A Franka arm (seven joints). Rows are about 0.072 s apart.
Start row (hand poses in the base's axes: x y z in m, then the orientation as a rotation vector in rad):
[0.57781, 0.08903, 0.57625, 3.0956, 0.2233, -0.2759]
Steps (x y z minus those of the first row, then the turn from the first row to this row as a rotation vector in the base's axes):
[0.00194, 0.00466, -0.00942, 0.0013, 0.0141, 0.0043]
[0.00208, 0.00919, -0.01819, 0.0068, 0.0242, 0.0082]
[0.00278, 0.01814, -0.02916, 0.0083, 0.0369, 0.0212]
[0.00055, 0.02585, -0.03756, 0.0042, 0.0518, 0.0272]
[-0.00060, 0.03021, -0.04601, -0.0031, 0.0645, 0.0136]
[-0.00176, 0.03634, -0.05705, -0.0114, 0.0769, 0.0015]
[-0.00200, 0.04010, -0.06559, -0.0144, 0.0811, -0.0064]
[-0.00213, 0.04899, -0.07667, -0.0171, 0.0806, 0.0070]
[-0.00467, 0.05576, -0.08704, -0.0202, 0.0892, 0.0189]
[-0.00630, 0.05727, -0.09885, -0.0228, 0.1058, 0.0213]
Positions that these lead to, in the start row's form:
[0.57975, 0.09369, 0.56683, 3.0950, 0.2306, -0.2977]
[0.57989, 0.09822, 0.55806, 3.0988, 0.2380, -0.3132]
[0.58059, 0.10717, 0.54709, 3.0964, 0.2587, -0.3325]
[0.57836, 0.11488, 0.53869, 3.0895, 0.2674, -0.3555]
[0.57721, 0.11924, 0.53024, 3.0838, 0.2451, -0.3757]
[0.57605, 0.12537, 0.51920, 3.0765, 0.2250, -0.3952]
[0.57581, 0.12913, 0.51066, 3.0746, 0.2123, -0.4019]
[0.57568, 0.13802, 0.49958, 3.0693, 0.2323, -0.4007]
[0.57314, 0.14479, 0.48921, 3.0627, 0.2501, -0.4135]
[0.57151, 0.14630, 0.47740, 3.0572, 0.2535, -0.4389]

